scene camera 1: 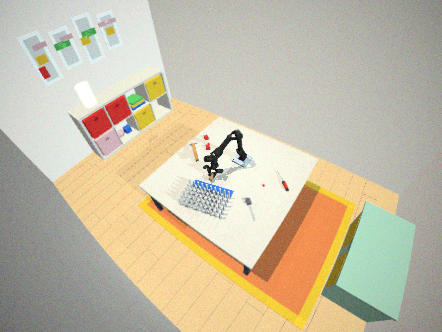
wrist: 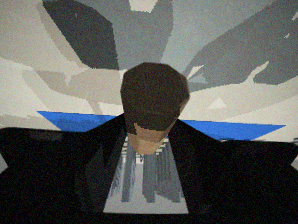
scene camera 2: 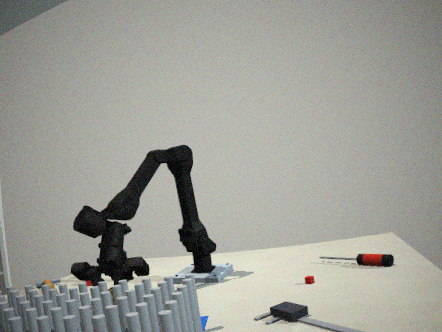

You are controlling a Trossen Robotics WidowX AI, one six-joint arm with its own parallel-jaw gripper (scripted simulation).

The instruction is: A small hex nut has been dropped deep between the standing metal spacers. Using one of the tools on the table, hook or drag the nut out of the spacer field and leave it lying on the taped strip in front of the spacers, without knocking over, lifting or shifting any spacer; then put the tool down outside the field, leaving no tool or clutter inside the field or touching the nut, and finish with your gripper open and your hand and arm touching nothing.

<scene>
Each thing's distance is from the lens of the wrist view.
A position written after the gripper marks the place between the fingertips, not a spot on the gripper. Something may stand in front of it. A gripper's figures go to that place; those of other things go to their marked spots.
gripper [wrist: 148,118]: 11 cm
wooden-handled hook tool [wrist: 153,95]: 6 cm
</scene>
